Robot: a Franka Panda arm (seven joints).
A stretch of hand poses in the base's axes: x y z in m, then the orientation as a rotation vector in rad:
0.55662, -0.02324, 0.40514, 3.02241, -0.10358, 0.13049
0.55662, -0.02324, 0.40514, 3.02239, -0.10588, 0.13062
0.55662, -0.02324, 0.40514, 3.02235, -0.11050, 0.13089
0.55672, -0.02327, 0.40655, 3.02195, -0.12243, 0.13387
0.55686, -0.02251, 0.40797, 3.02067, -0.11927, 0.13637
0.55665, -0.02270, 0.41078, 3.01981, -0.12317, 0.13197
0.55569, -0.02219, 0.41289, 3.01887, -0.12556, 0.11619
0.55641, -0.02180, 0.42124, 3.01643, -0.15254, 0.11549
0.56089, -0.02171, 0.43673, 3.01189, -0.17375, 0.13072
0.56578, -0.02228, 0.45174, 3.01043, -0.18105, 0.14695
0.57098, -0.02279, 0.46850, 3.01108, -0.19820, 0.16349
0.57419, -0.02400, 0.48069, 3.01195, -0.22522, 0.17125
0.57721, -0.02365, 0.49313, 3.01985, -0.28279, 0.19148
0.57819, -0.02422, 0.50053, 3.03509, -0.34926, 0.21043
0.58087, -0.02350, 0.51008, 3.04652, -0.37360, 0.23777
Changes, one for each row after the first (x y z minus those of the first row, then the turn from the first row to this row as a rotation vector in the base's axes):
0.00000, 0.00000, 0.00000, 0.00012, -0.00018, -0.00151
0.00000, 0.00000, 0.00000, 0.00038, -0.00053, -0.00453
0.00010, -0.00003, 0.00141, 0.00082, -0.00296, -0.01226
0.00024, 0.00073, 0.00283, -0.00062, -0.00448, -0.01017
0.00003, 0.00054, 0.00564, -0.00130, -0.00173, -0.01297
-0.00093, 0.00105, 0.00775, -0.00234, 0.00859, -0.01522
-0.00021, 0.00144, 0.01610, -0.00283, 0.00800, -0.03313
0.00427, 0.00153, 0.03159, -0.00539, -0.00287, -0.04678
0.00916, 0.00096, 0.04660, -0.00588, -0.01387, -0.05102
0.01436, 0.00045, 0.06336, -0.00326, -0.02547, -0.06154
0.01757, -0.00076, 0.07555, 0.00042, -0.03166, -0.07882
0.02059, -0.00041, 0.08799, 0.01524, -0.04720, -0.11474
0.02157, -0.00098, 0.09539, 0.03963, -0.06207, -0.15527
0.02425, -0.00026, 0.10494, 0.05569, -0.08063, -0.16838

